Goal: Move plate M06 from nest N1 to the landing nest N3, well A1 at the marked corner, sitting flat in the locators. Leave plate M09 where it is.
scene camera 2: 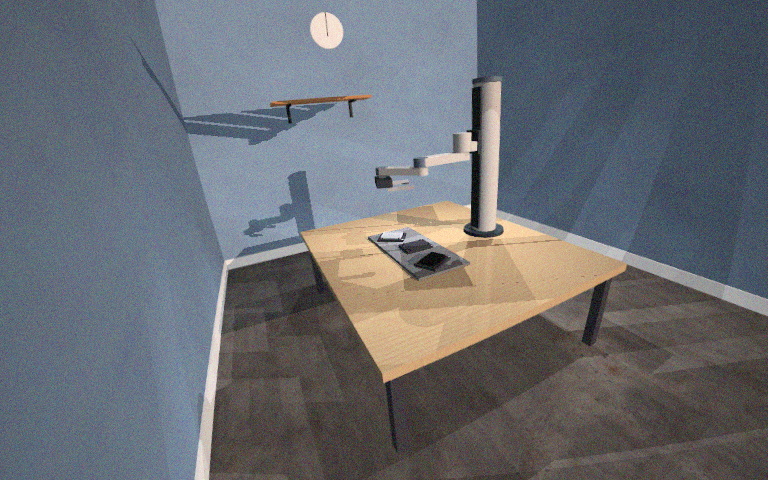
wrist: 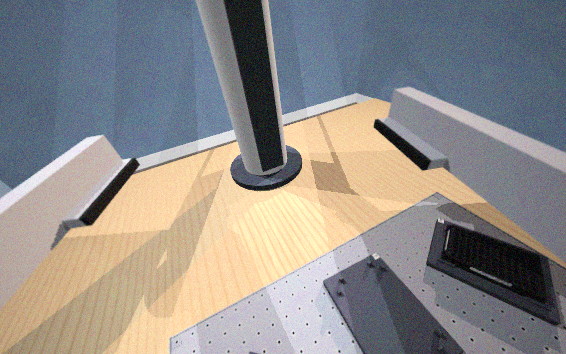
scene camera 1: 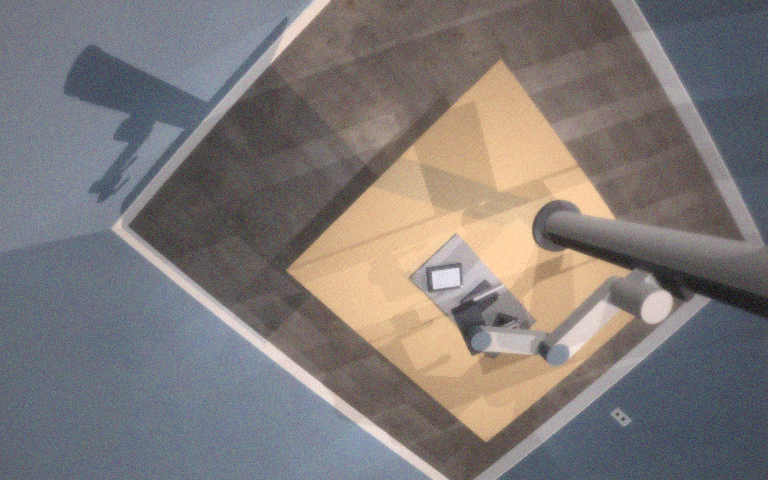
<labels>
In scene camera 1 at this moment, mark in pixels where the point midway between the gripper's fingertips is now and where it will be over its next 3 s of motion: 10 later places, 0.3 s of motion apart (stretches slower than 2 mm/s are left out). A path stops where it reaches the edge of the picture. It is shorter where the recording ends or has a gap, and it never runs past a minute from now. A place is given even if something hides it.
The gripper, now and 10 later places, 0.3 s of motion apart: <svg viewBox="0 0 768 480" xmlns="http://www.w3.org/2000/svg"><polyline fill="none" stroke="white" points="509,303 510,305 510,308 509,309 508,310 506,312 504,313 501,312 504,318 513,332 521,345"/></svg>
</labels>
